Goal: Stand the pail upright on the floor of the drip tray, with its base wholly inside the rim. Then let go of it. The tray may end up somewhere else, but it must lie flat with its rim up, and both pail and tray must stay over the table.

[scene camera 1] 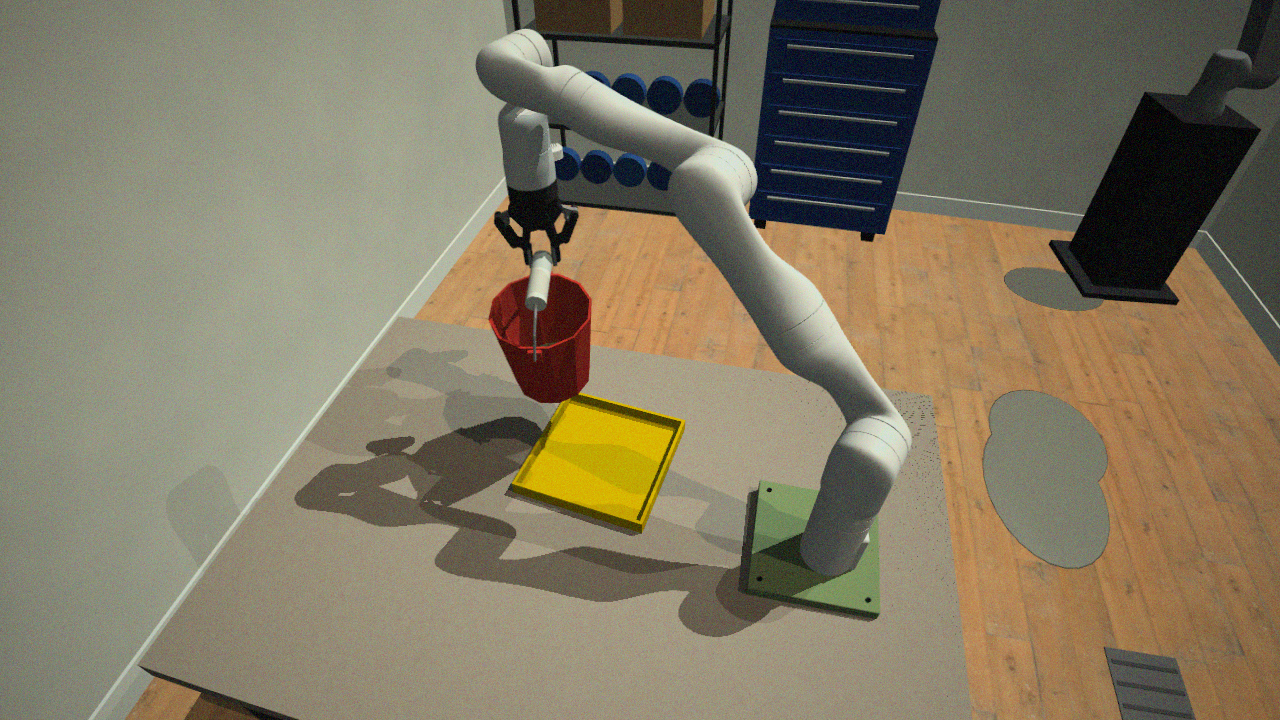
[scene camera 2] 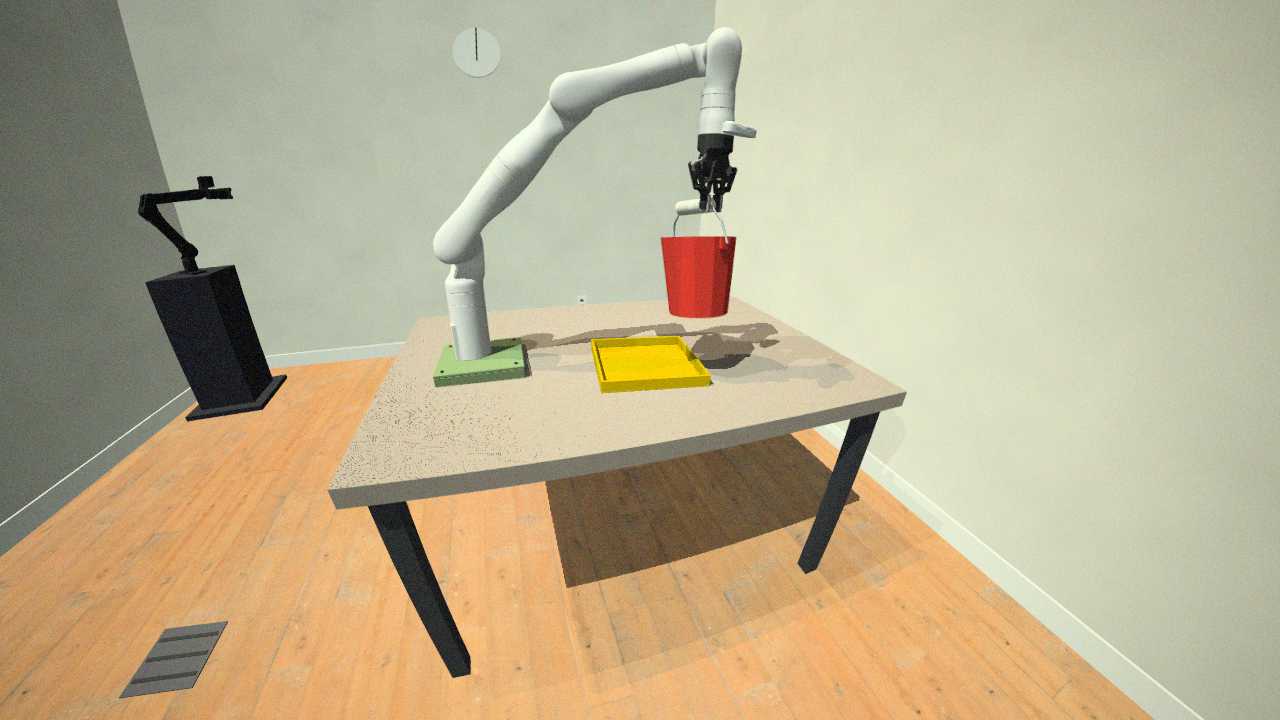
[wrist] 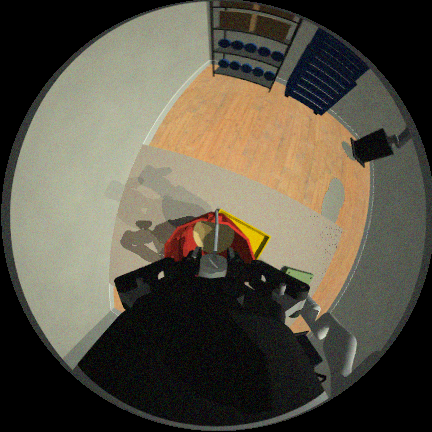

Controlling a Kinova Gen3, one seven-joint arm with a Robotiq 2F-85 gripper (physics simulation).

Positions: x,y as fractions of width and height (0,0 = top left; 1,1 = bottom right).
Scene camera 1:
yellow drip tray: 0.47,0.64
red pail: 0.44,0.46
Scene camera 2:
yellow drip tray: 0.50,0.50
red pail: 0.55,0.38
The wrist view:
gripper: 0.49,0.59
red pail: 0.46,0.54
